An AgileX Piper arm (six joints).
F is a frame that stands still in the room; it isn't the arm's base.
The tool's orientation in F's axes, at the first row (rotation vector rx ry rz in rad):
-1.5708, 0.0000, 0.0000
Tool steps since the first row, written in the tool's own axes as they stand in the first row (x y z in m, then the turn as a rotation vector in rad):
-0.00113, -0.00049, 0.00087, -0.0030, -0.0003, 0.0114
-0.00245, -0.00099, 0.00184, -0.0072, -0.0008, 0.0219
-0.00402, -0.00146, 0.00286, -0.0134, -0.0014, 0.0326
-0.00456, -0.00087, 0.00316, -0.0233, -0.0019, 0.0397
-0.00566, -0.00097, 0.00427, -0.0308, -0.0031, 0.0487
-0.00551, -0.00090, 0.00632, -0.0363, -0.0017, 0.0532
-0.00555, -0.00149, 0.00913, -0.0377, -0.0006, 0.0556
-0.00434, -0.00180, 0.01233, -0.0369, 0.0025, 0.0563
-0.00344, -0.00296, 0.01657, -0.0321, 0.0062, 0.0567
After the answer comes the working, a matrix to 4 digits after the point.
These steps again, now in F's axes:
-0.00113, 0.00087, 0.00049, -0.0030, 0.0114, 0.0003
-0.00245, 0.00184, 0.00099, -0.0072, 0.0219, 0.0008
-0.00402, 0.00286, 0.00146, -0.0134, 0.0326, 0.0014
-0.00456, 0.00316, 0.00087, -0.0233, 0.0397, 0.0019
-0.00566, 0.00427, 0.00097, -0.0308, 0.0487, 0.0031
-0.00551, 0.00632, 0.00090, -0.0363, 0.0532, 0.0017
-0.00555, 0.00913, 0.00149, -0.0377, 0.0556, 0.0006
-0.00434, 0.01233, 0.00180, -0.0369, 0.0563, -0.0025
-0.00344, 0.01657, 0.00296, -0.0321, 0.0567, -0.0062

The tool's axes in the first row as the columns of a matrix, in F's axes (rounded; the answer above uses it unrounded):
1.0000, 0.0000, 0.0000
0.0000, 0.0000, 1.0000
0.0000, -1.0000, 0.0000

